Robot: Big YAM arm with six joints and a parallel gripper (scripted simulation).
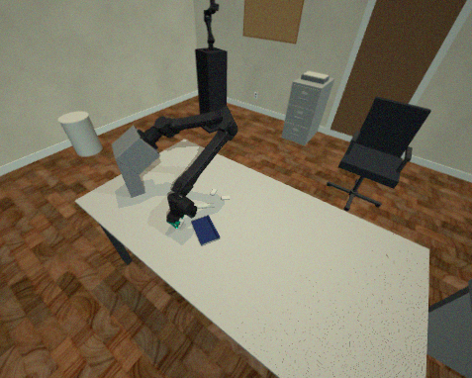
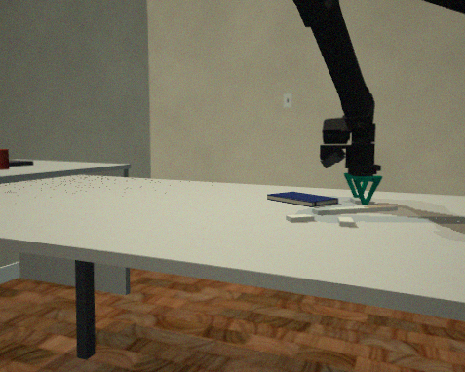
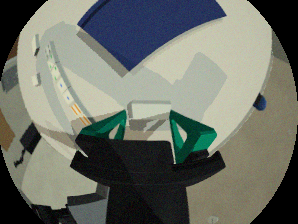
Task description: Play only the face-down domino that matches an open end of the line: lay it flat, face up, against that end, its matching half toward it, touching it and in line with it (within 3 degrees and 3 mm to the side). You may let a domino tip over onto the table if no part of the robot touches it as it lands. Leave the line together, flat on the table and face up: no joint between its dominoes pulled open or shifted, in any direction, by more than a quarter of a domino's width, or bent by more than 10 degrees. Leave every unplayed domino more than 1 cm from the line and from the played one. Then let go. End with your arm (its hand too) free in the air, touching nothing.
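Now: hand 10 mm short of the white domino. Also, from my hand: book (130 mm ahead, 90 mm to the left).
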